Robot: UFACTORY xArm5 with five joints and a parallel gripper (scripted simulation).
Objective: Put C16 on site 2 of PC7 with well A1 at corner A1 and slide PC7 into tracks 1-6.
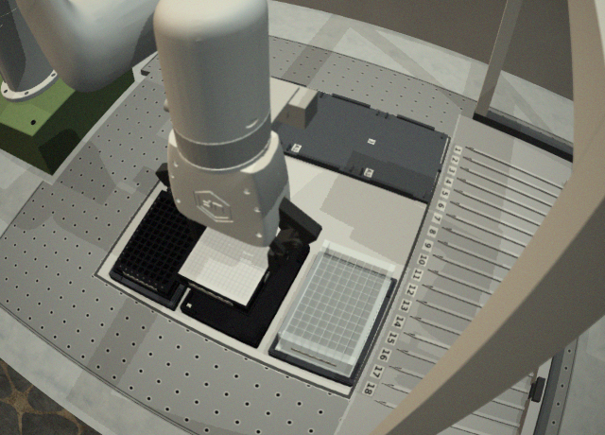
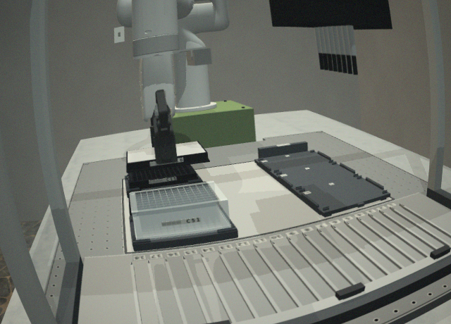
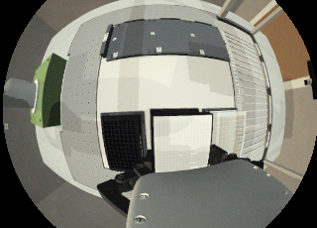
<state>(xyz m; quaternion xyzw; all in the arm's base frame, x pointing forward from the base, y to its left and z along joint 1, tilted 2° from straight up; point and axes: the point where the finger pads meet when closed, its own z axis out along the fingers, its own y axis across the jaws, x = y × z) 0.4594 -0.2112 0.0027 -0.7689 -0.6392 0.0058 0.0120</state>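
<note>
The carrier PC7 is 5 cm ahead of my hand, 25 cm to the left of it and 8 cm below it. From my hand the other things lie so: nest S2 (9 cm below); frame post (17 cm ahead, 19 cm to the right, 16 cm above); black plate C15 (11 cm behind, 1 cm to the left, 7 cm below).
</note>
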